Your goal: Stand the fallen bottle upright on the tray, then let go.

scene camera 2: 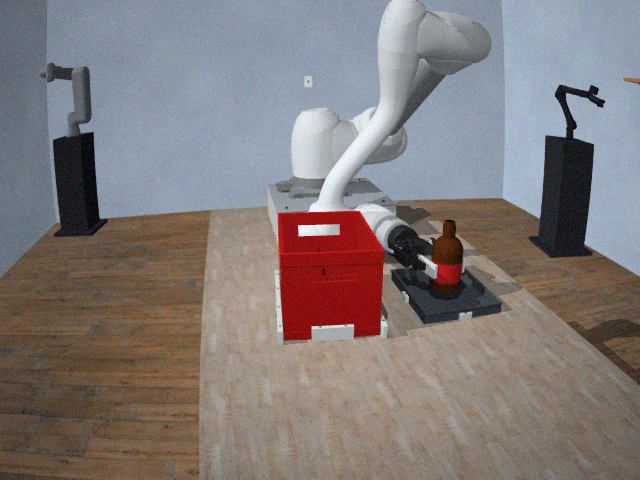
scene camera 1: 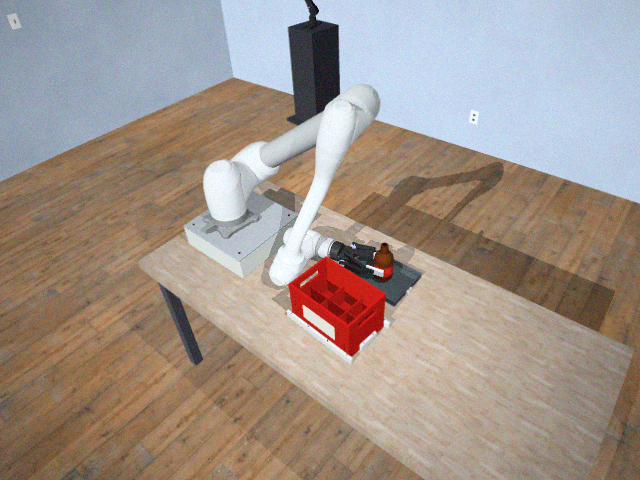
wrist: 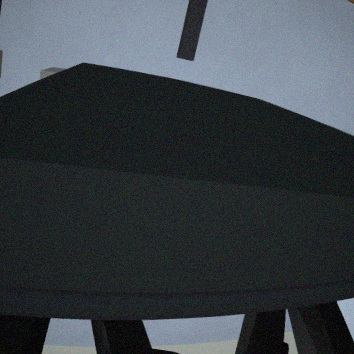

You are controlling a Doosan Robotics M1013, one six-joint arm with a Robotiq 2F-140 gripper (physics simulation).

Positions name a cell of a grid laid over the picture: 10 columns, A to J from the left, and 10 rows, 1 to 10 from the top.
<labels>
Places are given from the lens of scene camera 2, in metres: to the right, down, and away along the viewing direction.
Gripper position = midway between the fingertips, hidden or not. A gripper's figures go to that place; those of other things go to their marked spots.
gripper (scene camera 2: H6): 0.29, 0.07, 1.11
brown bottle (scene camera 2: G6): 0.27, 0.03, 1.08
</labels>
